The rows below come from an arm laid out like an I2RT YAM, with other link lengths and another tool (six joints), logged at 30 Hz.
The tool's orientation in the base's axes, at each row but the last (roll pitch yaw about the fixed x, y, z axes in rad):
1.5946 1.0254 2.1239
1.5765 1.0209 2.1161
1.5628 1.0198 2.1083
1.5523 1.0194 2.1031
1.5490 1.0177 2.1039
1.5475 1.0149 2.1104
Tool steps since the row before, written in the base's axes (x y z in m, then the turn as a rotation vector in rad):
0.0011 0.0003 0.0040 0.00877 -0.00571 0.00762
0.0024 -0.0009 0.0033 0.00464 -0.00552 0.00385
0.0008 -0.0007 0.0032 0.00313 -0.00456 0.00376
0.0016 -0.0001 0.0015 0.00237 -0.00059 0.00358
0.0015 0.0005 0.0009 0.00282 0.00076 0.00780
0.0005 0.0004 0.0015 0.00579 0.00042 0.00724
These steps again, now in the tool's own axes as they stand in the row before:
-0.0036 0.0018 0.0011 -0.01142 -0.00403 0.00456
-0.0039 0.0000 0.0016 -0.00701 -0.00406 0.00113
-0.0033 0.0008 0.0003 -0.00609 -0.00274 0.00033
-0.0017 0.0000 0.0013 -0.00395 0.00039 0.00175
-0.0009 0.0002 0.0015 -0.00705 0.00337 0.00289
-0.0012 0.0008 0.0007 -0.00753 0.00148 0.00522

